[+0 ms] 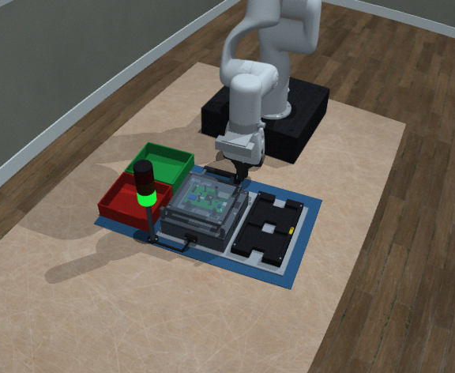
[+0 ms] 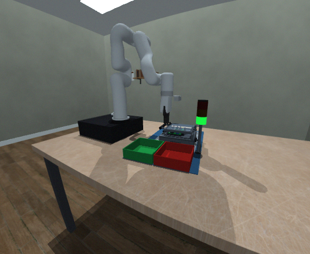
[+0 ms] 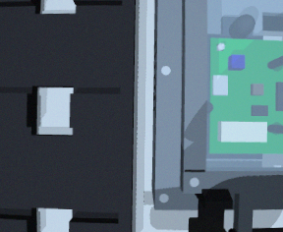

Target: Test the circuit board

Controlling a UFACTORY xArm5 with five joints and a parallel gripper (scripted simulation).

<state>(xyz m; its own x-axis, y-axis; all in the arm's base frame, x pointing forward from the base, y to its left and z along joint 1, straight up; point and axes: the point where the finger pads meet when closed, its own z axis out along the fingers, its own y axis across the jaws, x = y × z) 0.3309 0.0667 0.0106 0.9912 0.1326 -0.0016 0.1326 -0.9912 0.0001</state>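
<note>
My hand is 2 cm short of the black latch and 2 cm above it. From my hand the other things lie so: lid: 9 cm ahead, 5 cm to the right, 2 cm below; then green circuit board: 9 cm ahead, 5 cm to the right, 4 cm below; then green bin: 26 cm to the right, 10 cm below, 1 cm ahead.
</note>
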